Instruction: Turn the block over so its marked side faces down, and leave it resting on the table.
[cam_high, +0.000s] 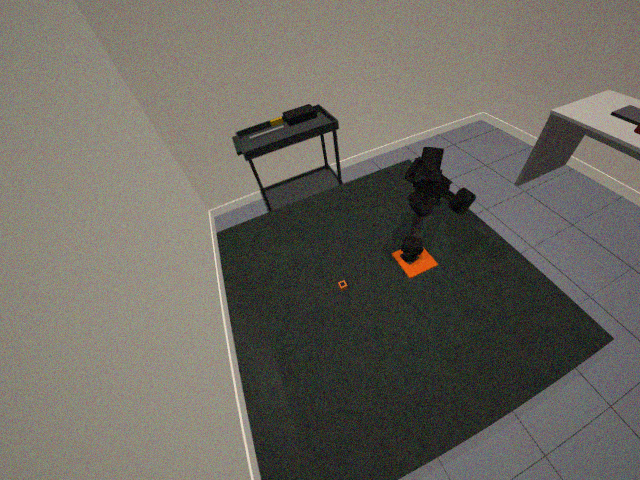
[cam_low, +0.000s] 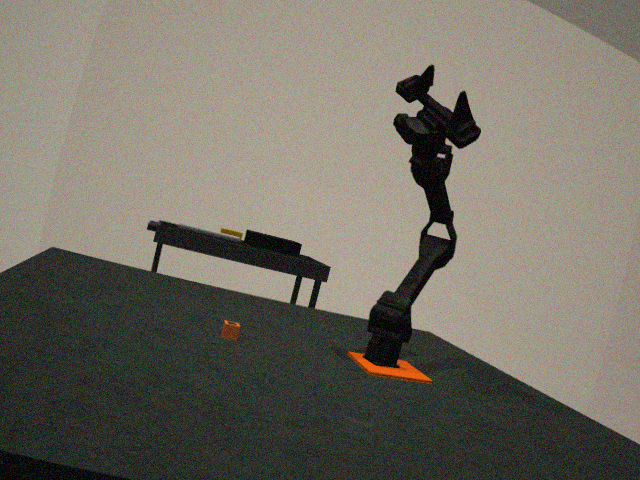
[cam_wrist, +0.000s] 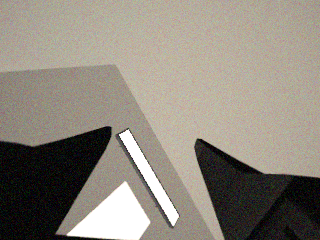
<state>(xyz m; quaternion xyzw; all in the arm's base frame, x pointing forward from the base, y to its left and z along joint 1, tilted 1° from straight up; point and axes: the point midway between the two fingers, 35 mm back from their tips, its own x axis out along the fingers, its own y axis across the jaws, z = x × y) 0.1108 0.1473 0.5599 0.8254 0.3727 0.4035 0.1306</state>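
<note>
The orange block is 560 mm below my gripper tip, 230 mm to the right of it and 210 mm ahead of it.
</note>
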